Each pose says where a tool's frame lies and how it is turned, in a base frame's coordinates. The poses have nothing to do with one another.
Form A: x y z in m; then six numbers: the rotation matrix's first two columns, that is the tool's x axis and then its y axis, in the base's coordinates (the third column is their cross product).
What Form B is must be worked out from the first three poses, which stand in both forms.
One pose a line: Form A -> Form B
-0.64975 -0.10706 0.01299 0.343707 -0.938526 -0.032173 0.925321 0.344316 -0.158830 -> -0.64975 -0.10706 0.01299 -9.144 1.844 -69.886
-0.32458 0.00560 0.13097 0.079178 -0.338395 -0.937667 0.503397 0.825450 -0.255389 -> -0.32458 0.00560 0.13097 -47.295 69.663 -76.831
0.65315 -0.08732 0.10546 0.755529 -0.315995 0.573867 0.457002 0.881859 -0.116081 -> 0.65315 -0.08732 0.10546 -8.149 -35.020 -22.697
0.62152 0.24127 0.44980 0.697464 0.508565 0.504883 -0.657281 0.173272 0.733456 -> 0.62152 0.24127 0.44980 58.180 -30.324 36.098
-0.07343 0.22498 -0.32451 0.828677 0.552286 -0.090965 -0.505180 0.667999 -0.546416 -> -0.07343 0.22498 -0.32451 -33.277 5.219 33.682
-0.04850 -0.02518 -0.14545 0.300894 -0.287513 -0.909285 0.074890 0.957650 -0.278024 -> -0.04850 -0.02518 -0.14545 -41.917 65.407 -43.697
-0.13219 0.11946 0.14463 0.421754 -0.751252 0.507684 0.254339 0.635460 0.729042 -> -0.13219 0.11946 0.14463 57.801 -30.510 -60.690
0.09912 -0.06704 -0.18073 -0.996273 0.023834 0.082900 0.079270 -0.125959 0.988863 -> 0.09912 -0.06704 -0.18073 82.875 -4.755 178.630
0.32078 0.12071 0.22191 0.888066 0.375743 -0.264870 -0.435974 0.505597 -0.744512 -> 0.32078 0.12071 0.22191 -50.542 15.359 22.933
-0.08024 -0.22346 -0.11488 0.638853 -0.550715 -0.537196 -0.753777 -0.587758 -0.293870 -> -0.08024 -0.22346 -0.11488 -159.610 32.493 -40.763
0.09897 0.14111 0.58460 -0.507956 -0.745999 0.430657 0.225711 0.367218 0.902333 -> 0.09897 0.14111 0.58460 91.152 -25.509 -124.251
